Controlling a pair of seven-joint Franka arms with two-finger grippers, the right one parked.
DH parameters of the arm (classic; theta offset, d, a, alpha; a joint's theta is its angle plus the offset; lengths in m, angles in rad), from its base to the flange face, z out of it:
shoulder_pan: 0 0.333 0 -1.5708
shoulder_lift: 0 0 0 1.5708
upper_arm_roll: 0 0.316 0.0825 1.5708
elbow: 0 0 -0.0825 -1.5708
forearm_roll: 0 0.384 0 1.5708
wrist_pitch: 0 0 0.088 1.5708
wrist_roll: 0 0.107 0 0
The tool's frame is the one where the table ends.
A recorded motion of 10 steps. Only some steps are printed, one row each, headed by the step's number.
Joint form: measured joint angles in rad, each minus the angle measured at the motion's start. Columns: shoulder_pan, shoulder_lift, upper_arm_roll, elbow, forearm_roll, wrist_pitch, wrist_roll.
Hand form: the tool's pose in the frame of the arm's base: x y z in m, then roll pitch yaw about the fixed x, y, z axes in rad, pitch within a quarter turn. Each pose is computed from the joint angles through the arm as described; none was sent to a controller.
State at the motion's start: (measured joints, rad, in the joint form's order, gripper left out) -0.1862 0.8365 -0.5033 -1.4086 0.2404 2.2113 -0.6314
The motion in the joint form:
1: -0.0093 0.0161 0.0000 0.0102 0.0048 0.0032 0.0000
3: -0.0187 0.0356 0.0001 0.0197 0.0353 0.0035 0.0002
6: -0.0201 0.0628 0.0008 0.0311 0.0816 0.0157 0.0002
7: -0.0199 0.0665 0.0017 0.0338 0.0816 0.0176 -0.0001
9: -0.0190 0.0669 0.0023 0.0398 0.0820 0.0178 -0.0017
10: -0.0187 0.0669 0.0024 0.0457 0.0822 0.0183 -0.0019
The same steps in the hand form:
1: 0.6157 -0.4023 0.2438 2.9659 0.0450 -0.0523
3: 0.6137 -0.4069 0.2343 2.9834 0.0390 -0.0741
6: 0.6161 -0.4063 0.2212 3.0045 0.0210 -0.0939
7: 0.6170 -0.4058 0.2198 3.0034 0.0209 -0.0916
9: 0.6194 -0.4049 0.2219 3.0017 0.0161 -0.0867
10: 0.6215 -0.4046 0.2244 2.9993 0.0106 -0.0840

